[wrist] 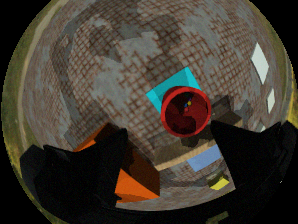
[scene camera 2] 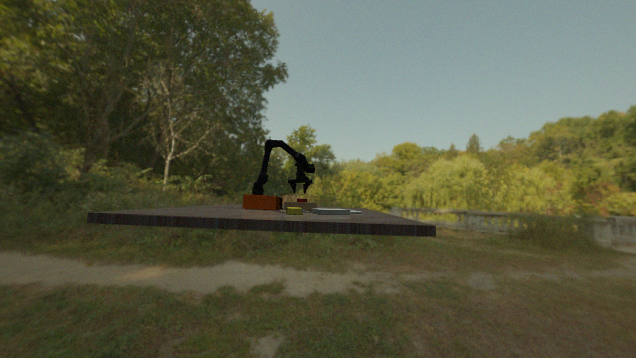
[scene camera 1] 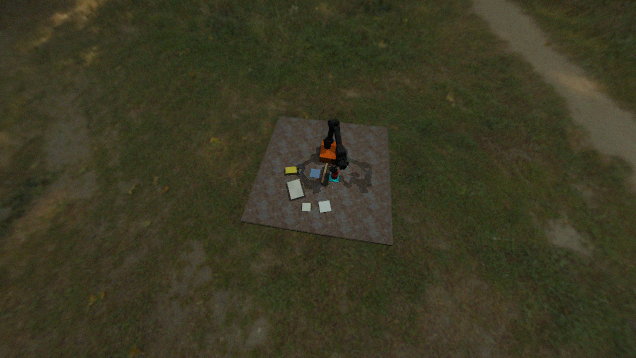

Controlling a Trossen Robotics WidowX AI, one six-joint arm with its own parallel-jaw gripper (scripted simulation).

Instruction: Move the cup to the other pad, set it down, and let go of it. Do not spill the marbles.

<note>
My gripper (wrist: 171, 129) is open and holds nothing. I also see a red cup (wrist: 177, 122), a wooden stick (wrist: 184, 149) and a cyan pad (wrist: 185, 77).
</note>
